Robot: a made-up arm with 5 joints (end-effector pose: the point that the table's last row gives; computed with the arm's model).
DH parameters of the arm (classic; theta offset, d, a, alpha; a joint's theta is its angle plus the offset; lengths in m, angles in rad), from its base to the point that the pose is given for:
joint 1: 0 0.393 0.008 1.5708
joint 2: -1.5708 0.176 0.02 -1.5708
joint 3: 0 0.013 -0.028 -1.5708
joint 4: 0 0.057 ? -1.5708
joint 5: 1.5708 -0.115 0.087 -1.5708
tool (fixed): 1.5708 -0.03 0 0
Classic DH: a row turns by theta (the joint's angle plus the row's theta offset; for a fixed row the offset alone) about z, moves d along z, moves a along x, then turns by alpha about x.
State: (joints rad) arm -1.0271 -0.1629 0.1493 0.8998 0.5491
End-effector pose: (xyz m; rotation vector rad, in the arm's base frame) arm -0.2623 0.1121 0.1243 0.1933 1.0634 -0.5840
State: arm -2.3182 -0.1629 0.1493 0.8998 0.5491
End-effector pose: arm 0.0353 0.2831 0.1243 0.9058 0.8362 -1.7274
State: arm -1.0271 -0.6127 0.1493 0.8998 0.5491
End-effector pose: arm -0.3104 0.1917 0.2552 0.4700 1.3980 -0.4027
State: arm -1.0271 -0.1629 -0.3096 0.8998 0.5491
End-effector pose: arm -0.3687 0.0430 0.1491 -0.1715 1.3576 -0.6894
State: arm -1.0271 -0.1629 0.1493 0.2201 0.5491
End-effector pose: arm -0.1367 -0.0783 0.0262 -0.1660 0.5317 -0.8932
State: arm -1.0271 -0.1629 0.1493 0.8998 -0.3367
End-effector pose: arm -0.2758 0.1819 0.0900 0.9628 0.7427 -1.0278
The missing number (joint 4, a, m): 0.374
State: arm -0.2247 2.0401 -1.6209 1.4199 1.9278
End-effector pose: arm 0.1123 -0.3405 0.2043 -1.0576 1.3098 -1.5924
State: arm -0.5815 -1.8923 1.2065 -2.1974 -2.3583
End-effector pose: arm -0.1331 -0.4705 0.0504 1.1549 -1.6411 -0.5586
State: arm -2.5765 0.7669 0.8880 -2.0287 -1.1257
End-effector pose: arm -0.3220 0.2789 0.8212 -2.0509 -1.6705 0.3405
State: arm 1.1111 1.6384 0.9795 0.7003 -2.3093
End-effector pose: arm -0.1262 0.2061 0.2323 -1.5766 -1.7695 -1.5390
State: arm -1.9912 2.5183 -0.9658 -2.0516 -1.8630
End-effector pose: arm 0.2847 0.2337 0.5361 -2.0365 0.8898 0.6144
